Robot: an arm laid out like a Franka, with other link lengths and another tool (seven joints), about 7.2 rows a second.
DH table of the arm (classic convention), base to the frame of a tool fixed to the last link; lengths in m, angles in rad. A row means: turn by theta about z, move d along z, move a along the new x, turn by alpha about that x. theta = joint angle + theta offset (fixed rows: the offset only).
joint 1: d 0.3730, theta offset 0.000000, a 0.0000, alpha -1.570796
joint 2: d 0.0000, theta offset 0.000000, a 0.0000, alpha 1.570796
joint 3: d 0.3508, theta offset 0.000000, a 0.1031, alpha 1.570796
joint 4: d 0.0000, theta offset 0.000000, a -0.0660, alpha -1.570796
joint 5: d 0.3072, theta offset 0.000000, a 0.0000, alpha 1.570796
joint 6: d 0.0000, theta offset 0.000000, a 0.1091, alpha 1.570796
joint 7: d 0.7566, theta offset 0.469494, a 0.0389, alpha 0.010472
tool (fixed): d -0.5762, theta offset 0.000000, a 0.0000, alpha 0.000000
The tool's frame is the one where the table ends.
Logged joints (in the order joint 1, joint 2, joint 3, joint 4, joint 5, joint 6, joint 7), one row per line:
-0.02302 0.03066 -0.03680 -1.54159 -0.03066 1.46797 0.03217
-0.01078 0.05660 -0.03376 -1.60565 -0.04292 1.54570 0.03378
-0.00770 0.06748 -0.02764 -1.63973 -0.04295 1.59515 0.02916
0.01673 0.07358 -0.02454 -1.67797 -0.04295 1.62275 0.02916
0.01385 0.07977 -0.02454 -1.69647 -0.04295 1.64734 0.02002
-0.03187 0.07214 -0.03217 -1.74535 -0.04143 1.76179 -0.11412
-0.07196 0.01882 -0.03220 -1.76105 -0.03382 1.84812 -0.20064
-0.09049 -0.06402 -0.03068 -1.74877 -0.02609 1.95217 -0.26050
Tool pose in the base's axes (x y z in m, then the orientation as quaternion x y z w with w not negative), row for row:
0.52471 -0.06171 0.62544 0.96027 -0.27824 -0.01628 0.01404
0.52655 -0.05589 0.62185 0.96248 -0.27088 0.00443 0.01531
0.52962 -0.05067 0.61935 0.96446 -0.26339 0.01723 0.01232
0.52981 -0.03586 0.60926 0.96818 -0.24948 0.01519 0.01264
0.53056 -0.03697 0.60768 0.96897 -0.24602 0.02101 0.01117
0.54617 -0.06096 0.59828 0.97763 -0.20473 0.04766 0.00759
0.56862 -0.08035 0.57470 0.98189 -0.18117 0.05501 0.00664
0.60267 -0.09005 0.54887 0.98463 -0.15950 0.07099 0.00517
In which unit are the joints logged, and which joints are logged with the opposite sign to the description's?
The joints are logged in radians. Opposite sign: joint 2.
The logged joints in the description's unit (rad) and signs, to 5 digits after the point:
-0.02302 -0.03066 -0.03680 -1.54159 -0.03066 1.46797 0.03217
-0.01078 -0.05660 -0.03376 -1.60565 -0.04292 1.54570 0.03378
-0.00770 -0.06748 -0.02764 -1.63973 -0.04295 1.59515 0.02916
0.01673 -0.07358 -0.02454 -1.67797 -0.04295 1.62275 0.02916
0.01385 -0.07977 -0.02454 -1.69647 -0.04295 1.64734 0.02002
-0.03187 -0.07214 -0.03217 -1.74535 -0.04143 1.76179 -0.11412
-0.07196 -0.01882 -0.03220 -1.76105 -0.03382 1.84812 -0.20064
-0.09049 0.06402 -0.03068 -1.74877 -0.02609 1.95217 -0.26050

